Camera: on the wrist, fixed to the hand. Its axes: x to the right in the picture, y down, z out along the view.
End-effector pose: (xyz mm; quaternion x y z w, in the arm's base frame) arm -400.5 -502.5 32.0 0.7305 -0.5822 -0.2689 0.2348
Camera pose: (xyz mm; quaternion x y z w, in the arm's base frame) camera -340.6 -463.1 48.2 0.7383 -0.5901 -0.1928 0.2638
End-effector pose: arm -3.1 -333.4 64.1 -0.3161 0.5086 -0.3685 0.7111
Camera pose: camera -68.6 -333.9 97.5 -0.2553 0.5571 -0.3849 0.6902
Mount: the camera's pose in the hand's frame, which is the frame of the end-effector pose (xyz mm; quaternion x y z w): -29.8 -41.1 -53.2 0.0271 0.0727 0.0269 0.9966
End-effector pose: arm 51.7 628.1 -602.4 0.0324 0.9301 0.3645 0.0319
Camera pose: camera 75.4 559.6 -590.3 -0.0317 -0.9383 -0.3413 0.0465
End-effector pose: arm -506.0 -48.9 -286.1 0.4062 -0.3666 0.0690 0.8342
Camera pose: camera -481.0 -31.9 -353.1 0.4125 -0.3138 0.1307 0.8452
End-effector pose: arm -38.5 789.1 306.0 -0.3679 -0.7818 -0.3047 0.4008
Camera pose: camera -38.6 715.9 299.4 -0.3547 -0.7484 -0.2984 0.4744
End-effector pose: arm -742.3 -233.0 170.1 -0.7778 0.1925 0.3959 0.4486
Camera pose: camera -710.1 -258.4 231.1 -0.7866 0.2561 0.3449 0.4435
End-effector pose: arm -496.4 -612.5 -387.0 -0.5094 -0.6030 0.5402 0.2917
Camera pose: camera -451.4 -617.1 -329.0 -0.5553 -0.5514 0.5255 0.3338
